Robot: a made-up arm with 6 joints. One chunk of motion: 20 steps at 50 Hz.
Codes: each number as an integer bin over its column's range. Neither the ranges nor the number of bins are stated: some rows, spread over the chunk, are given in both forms.
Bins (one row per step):
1: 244 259 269 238 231 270
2: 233 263 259 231 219 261
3: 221 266 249 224 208 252
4: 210 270 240 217 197 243
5: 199 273 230 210 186 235
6: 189 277 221 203 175 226
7: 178 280 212 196 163 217
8: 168 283 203 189 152 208
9: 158 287 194 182 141 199
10: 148 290 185 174 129 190
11: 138 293 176 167 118 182
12: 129 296 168 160 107 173
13: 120 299 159 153 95 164
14: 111 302 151 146 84 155
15: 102 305 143 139 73 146
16: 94 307 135 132 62 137
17: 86 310 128 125 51 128
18: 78 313 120 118 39 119
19: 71 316 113 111 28 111
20: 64 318 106 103 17 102
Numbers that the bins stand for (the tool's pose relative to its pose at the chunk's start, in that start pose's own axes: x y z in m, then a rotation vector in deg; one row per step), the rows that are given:
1: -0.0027 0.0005 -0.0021 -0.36 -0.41 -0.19
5: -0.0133 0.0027 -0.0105 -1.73 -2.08 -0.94
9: -0.0229 0.0049 -0.0182 -3.10 -3.76 -1.72
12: -0.0297 0.0063 -0.0238 -4.17 -5.02 -2.28
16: -0.0379 0.0081 -0.0309 -5.54 -6.69 -3.05
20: -0.0450 0.0098 -0.0372 -6.96 -8.37 -3.80
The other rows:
2: -0.0053 0.0012 -0.0042 -0.70 -0.86 -0.38
3: -0.0081 0.0016 -0.0064 -1.04 -1.27 -0.58
4: -0.0107 0.0023 -0.0083 -1.38 -1.68 -0.77
6: -0.0156 0.0034 -0.0124 -2.07 -2.49 -1.14
7: -0.0182 0.0038 -0.0144 -2.41 -2.94 -1.33
8: -0.0205 0.0043 -0.0163 -2.75 -3.35 -1.52
10: -0.0252 0.0054 -0.0202 -3.49 -4.20 -1.91
11: -0.0276 0.0059 -0.0221 -3.83 -4.61 -2.08
13: -0.0318 0.0068 -0.0258 -4.51 -5.47 -2.47
14: -0.0339 0.0073 -0.0275 -4.86 -5.88 -2.66
15: -0.0360 0.0077 -0.0292 -5.20 -6.29 -2.86
17: -0.0398 0.0085 -0.0324 -5.88 -7.10 -3.24
18: -0.0417 0.0090 -0.0342 -6.23 -7.55 -3.44
19: -0.0433 0.0095 -0.0357 -6.57 -7.96 -3.61

